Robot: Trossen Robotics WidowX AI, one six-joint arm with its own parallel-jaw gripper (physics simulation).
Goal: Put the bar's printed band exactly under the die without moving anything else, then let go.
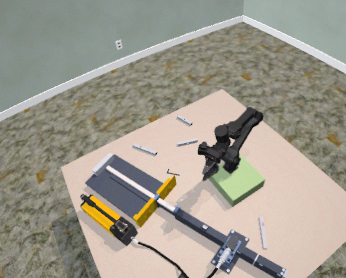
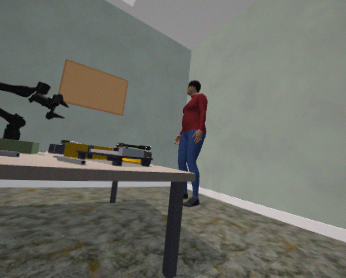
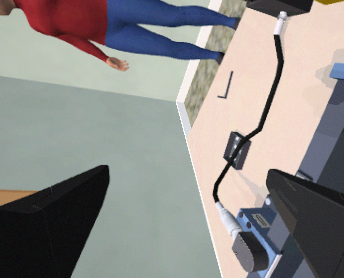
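Pixels of known places: gripper, between the fingertips: (image 1: 203, 177) (image 2: 66, 112) (image 3: 188, 174); arm's base, origin of its link: (image 1: 230, 167) (image 2: 10, 139).
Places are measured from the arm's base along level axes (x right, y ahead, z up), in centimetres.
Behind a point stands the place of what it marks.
A long dark bar (image 1: 195, 222) @(x -12.0, y 35.1, z 0.4 cm) lies slantwise across the table's front. It carries a thin white band (image 1: 256, 259) @(x -43.2, y 26.7, z 0.4 cm) near its right end. The die, a grey head (image 1: 233, 242) @(x -31.8, y 30.0, z 4.8 cm) (image 3: 251, 251) @(x -29.1, y 29.4, z 4.6 cm) on a blue plate (image 1: 243, 239) @(x -31.7, y 22.0, z -6.4 cm) (image 3: 253, 218) @(x -29.9, y 35.7, z 0.2 cm), sits over the bar, to the left of the band. A white strip (image 1: 130, 183) @(x 28.4, y 47.3, z -0.4 cm) continues the bar's line to the left over a grey tray (image 1: 117, 193) @(x 28.9, y 56.0, z -2.2 cm). My gripper (image 1: 209, 172) (image 2: 57, 110) (image 3: 188, 174) @(x -7.1, y 25.4, z 23.8 cm) is open and empty. It hangs in the air above the table, behind the bar and apart from it.
The arm stands on a green block (image 1: 239, 185) @(x -11.3, y 4.8, z 0.0 cm). A yellow fence (image 1: 147, 210) @(x 8.3, y 49.2, z 0.4 cm) crosses the tray's end. A yellow and black unit (image 1: 100, 213) @(x 21.8, y 69.3, z 1.5 cm) has a black cable (image 1: 158, 252) @(x -10.3, y 56.9, z -5.9 cm) (image 3: 270, 96) @(x -12.6, y 55.9, z -6.1 cm). Loose grey bars (image 1: 184, 120) @(x 50.3, y -7.9, z -5.2 cm) (image 1: 187, 142) @(x 33.8, y 3.1, z -5.3 cm) (image 1: 145, 149) @(x 47.3, y 26.0, z -5.3 cm) (image 1: 263, 232) @(x -35.8, y 12.4, z -6.1 cm) and a hex key (image 1: 172, 172) (image 3: 227, 85) lie about. A person (image 2: 192, 138) stands beyond the table.
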